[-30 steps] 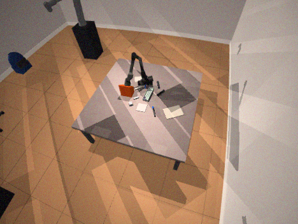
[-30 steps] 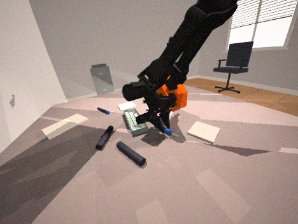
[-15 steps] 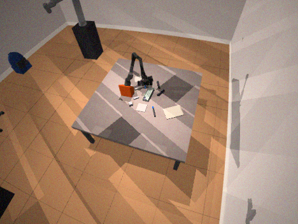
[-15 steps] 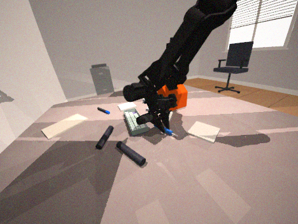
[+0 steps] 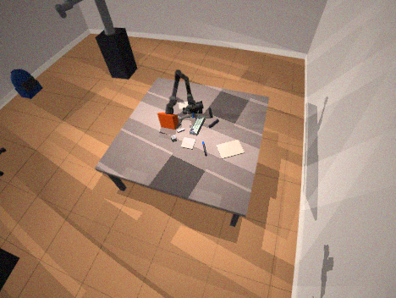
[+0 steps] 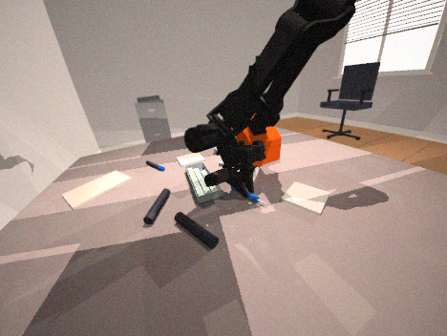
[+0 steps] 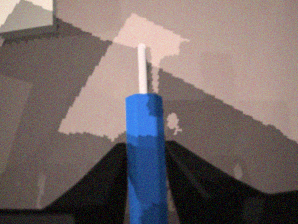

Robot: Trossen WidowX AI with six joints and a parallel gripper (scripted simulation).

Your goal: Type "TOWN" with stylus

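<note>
Right now the pale green keyboard guard is 15 cm to the right of my gripper tip, 8 cm ahead of it and 1 cm above it. Also, from my gripper tip: blue stylus: 1 cm to the left; white pad: 12 cm behind, 8 cm to the left; white cylinder: 8 cm to the right, 7 cm behind.
</note>
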